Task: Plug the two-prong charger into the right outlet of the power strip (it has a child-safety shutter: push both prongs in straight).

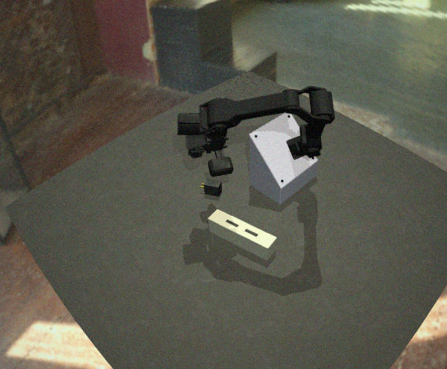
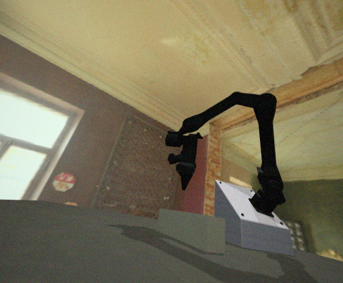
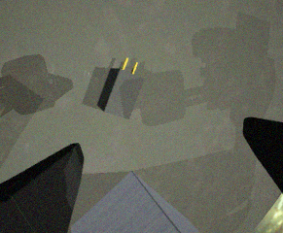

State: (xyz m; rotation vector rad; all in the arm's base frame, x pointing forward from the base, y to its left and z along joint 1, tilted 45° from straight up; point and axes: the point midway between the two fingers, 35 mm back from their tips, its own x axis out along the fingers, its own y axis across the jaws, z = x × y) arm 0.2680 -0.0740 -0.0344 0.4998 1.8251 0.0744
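The charger is 130 mm below my gripper tip, 30 mm to the right of it and 10 mm ahead of it.
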